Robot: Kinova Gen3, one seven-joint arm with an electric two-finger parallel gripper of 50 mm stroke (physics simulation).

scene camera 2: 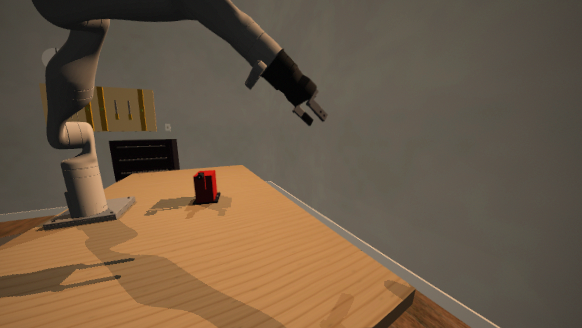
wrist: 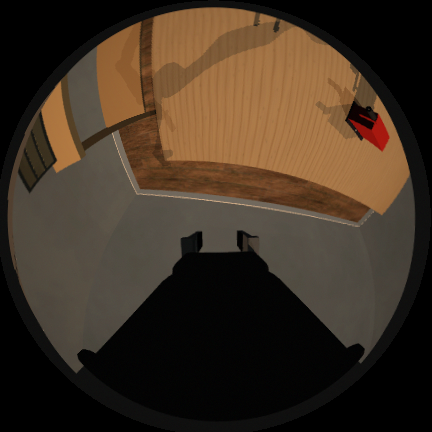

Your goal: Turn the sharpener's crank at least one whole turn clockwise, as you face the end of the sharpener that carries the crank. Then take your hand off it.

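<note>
The red sharpener [scene camera 2: 211, 187] [wrist: 376, 133] stands upright on the wooden table [scene camera 2: 280, 240] [wrist: 240, 110], with a black base and a dark end face. Its small black crank [scene camera 2: 201, 176] [wrist: 370, 111] is on that dark end, near the top in the scene view; its exact angle is too small to tell. My gripper [scene camera 2: 316, 120] [wrist: 219, 238] is open and empty. It hangs in the air high above the table, to the right of the sharpener in the scene view and well apart from it. In the wrist view the sharpener is at the upper right, far from the fingers.
The arm's base plate [scene camera 2: 122, 206] is at the table's left side in the scene view. A dark cabinet [scene camera 2: 175, 152] and a yellow wall panel [scene camera 2: 133, 110] are in the background. A grey wall [scene camera 2: 450, 125] [wrist: 300, 265] rises beyond the table edge. Arm shadows cross the tabletop.
</note>
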